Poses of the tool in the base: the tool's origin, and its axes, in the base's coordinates. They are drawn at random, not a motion.
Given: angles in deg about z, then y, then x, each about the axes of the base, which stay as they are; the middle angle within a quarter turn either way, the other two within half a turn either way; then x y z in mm.
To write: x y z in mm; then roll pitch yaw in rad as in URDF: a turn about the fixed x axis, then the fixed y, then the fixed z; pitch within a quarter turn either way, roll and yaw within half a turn. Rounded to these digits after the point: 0 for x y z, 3 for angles.
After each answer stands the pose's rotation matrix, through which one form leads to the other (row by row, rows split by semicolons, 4 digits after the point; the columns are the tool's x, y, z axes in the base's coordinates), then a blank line. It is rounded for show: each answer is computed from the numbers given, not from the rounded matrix.
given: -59.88 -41.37 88.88 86 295 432
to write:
86 295 432 1.542 1.032 -0.747
0.3766 0.6491 -0.6609; -0.3485 -0.5618 -0.7503; -0.8583 0.5129 0.0147

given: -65.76 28.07 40.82 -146 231 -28
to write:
-146 231 -28 -0.084 0.836 -1.000
0.3623 0.8046 0.4705; -0.5638 0.5912 -0.5768; -0.7423 -0.0563 0.6678

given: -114.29 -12.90 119.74 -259 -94 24
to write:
-259 -94 24 -2.383 0.842 2.217
-0.4010 0.8885 -0.2233; 0.5319 0.0274 -0.8464; -0.7459 -0.4581 -0.4835

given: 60.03 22.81 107.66 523 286 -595
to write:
523 286 -595 2.213 -1.085 -0.168
0.4605 -0.7985 0.3877; -0.0783 -0.4716 -0.8784; 0.8842 0.3741 -0.2796

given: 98.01 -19.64 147.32 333 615 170
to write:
333 615 170 2.889 -0.612 -1.732
-0.1312 -0.9326 -0.3361; -0.8082 0.2970 -0.5085; 0.5741 0.2049 -0.7927

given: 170.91 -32.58 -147.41 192 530 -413
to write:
192 530 -413 2.437 -0.371 -2.675
-0.8321 -0.1331 -0.5385; -0.4195 0.7861 0.4539; 0.3629 0.6035 -0.7100

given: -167.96 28.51 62.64 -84 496 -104
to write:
-84 496 -104 -1.155 -0.029 -2.606
-0.8594 0.1833 0.4773; -0.5105 -0.3610 -0.7804; 0.0293 -0.9144 0.4038

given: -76.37 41.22 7.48 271 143 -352
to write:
271 143 -352 -0.681 0.284 -1.385
0.1773 0.7310 0.6590; -0.9434 0.3170 -0.0979; -0.2805 -0.6043 0.7458

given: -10.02 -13.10 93.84 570 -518 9
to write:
570 -518 9 1.637 0.190 -0.217
0.9591 0.1695 -0.2267; -0.2110 -0.1053 -0.9718; -0.1885 0.9799 -0.0652

